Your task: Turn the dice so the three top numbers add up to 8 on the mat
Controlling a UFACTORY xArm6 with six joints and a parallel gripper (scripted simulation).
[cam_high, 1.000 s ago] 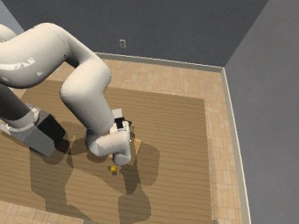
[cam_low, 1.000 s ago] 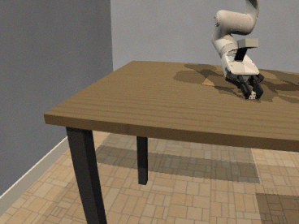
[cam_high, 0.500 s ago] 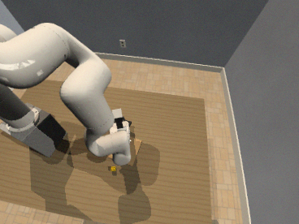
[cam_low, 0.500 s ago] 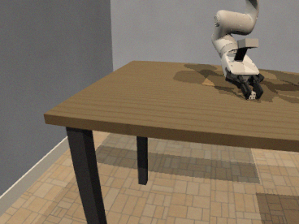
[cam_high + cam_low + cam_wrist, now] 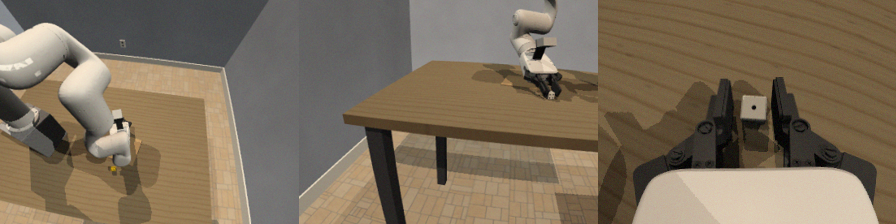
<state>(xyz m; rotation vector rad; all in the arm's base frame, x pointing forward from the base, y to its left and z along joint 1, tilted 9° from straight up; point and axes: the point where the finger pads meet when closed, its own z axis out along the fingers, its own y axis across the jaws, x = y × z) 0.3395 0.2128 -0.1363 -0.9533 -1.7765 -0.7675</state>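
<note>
The white die is 20 mm below my hand. From my hand the other things lie so: black die: 10 mm behind, 150 mm to the right, 20 mm below; then tan mat: 90 mm ahead, 140 mm to the right, 30 mm below; then yellow die: 70 mm ahead, 250 mm to the right, 20 mm below.
</note>
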